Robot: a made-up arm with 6 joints.
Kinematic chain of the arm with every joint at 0, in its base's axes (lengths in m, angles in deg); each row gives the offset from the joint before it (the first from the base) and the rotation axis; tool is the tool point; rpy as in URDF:
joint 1: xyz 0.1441 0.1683 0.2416 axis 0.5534 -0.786 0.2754
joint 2: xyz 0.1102 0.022 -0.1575 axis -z
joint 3: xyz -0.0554 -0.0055 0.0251 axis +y
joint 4: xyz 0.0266 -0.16 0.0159 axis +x
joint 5: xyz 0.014 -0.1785 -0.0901 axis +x
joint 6: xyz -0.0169 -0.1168 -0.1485 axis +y
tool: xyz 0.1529 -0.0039 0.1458 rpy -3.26 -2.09 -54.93
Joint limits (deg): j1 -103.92..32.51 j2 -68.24..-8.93 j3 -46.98..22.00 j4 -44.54..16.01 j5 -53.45..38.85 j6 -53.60..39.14
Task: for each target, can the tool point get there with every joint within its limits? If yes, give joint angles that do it. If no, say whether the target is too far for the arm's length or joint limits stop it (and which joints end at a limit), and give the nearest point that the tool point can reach.
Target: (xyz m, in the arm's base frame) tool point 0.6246 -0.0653 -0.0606
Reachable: yes | joints -17.12 -57.12 -1.21 -1.31 15.49 -8.41
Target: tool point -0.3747 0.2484 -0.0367
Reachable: no: joint limits stop it (at a limit: joint 1, joint 2, joint 4, joint 5, joint 6) | nearest point -0.1792 -0.2201 -0.0814 | short by 0.510 m
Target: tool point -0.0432 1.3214 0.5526
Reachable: no: too far | nearest point 0.5922 0.4651 0.3759 | short by 1.081 m
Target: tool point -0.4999 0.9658 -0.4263
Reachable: no: too far | nearest point 0.1661 -0.0489 -0.2986 | short by 1.220 m
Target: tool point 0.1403 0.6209 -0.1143
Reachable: no: joint limits stop it (at a limit: joint 2, joint 4, joint 5, joint 6) | nearest point 0.5694 0.2928 -0.1235 | short by 0.540 m
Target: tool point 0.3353 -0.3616 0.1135
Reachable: yes | joints -60.48 -26.05 7.26 -21.06 -7.98 6.04
